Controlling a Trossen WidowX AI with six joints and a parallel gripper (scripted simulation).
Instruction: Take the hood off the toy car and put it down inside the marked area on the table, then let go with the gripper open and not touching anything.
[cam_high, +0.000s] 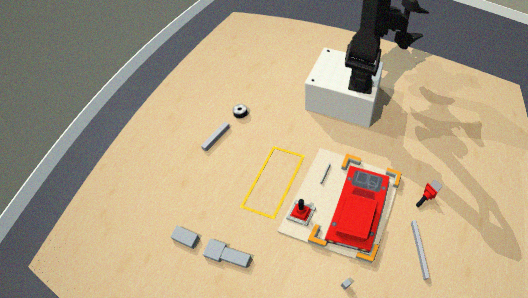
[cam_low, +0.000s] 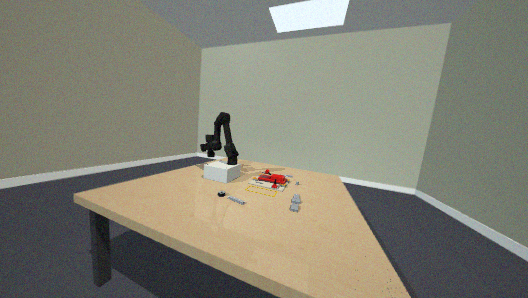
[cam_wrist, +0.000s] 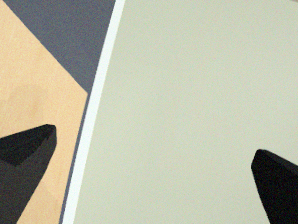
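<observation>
Now: the red hood 66 cm ahead of my gripper tip, 15 cm to the right of it and 15 cm below it. Also, from my gripper tip: black wheel 40 cm ahead, 52 cm to the right, 18 cm below.
</observation>
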